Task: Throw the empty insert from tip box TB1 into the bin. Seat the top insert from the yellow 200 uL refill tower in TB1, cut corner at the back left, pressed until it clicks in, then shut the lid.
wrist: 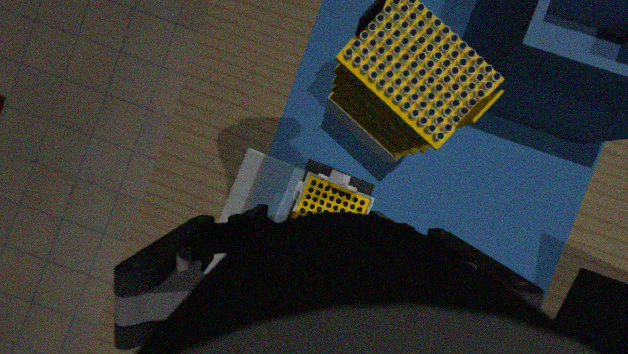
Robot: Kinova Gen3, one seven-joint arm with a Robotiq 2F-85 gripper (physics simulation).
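The yellow refill tower (pixel 420 75) stands at the upper middle, a stack of inserts whose top one is full of round grey-rimmed tips. A tip box (pixel 369 206) with its clear lid (pixel 272 185) open to the left lies below the tower. A yellow insert (pixel 332 197) with dark, empty-looking holes sits in it. No label can be read, and the box's near part is hidden behind the gripper. My gripper (pixel 318 219) is open and empty, its dark body across the bottom of the view. Its fingertips are largely hidden. The bin cannot be made out.
A blue mat (pixel 500 200) lies under the tower. A large dark object (pixel 540 95) with a pale blue part stands at the upper right. A black block (pixel 595 305) is at the lower right. Wood and a gridded surface (pixel 75 150) lie left; something red (pixel 1 104) touches the left edge.
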